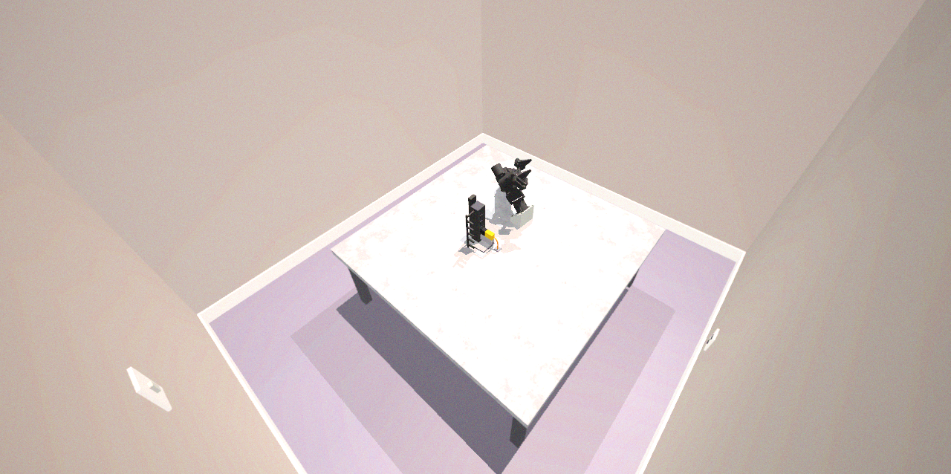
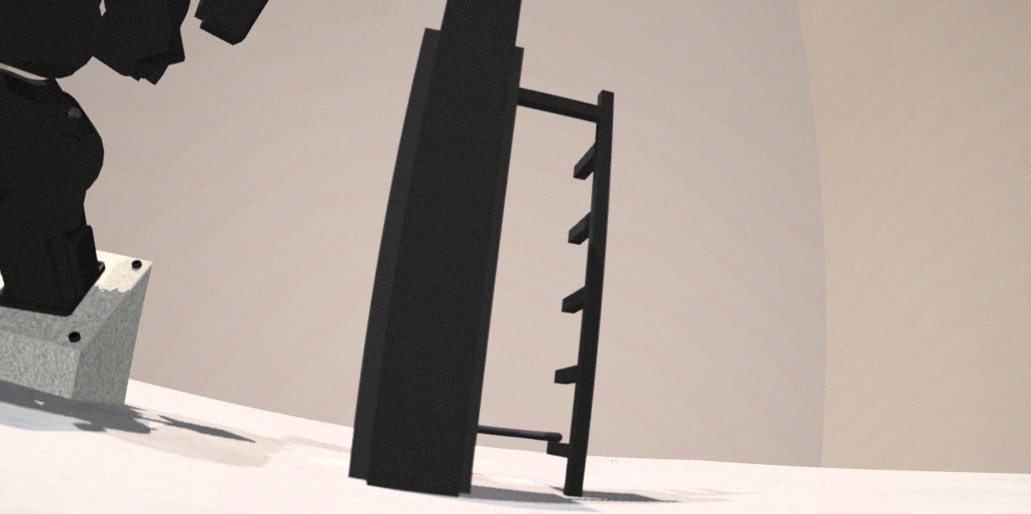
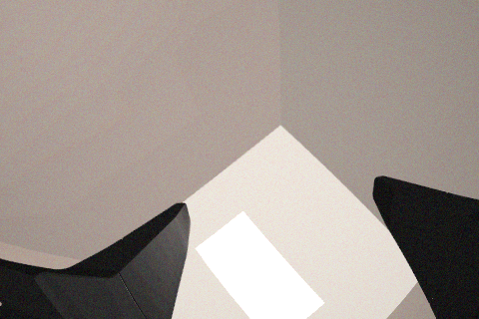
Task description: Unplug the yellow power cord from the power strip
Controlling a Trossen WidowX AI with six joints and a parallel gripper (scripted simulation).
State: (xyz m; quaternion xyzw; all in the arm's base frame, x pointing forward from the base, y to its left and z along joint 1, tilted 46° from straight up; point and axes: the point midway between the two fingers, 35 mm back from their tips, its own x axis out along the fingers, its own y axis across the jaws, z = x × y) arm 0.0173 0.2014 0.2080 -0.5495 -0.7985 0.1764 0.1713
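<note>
The yellow plug is 30 cm below my gripper tip, 29 cm ahead of it and 5 cm to the right of it.
</note>
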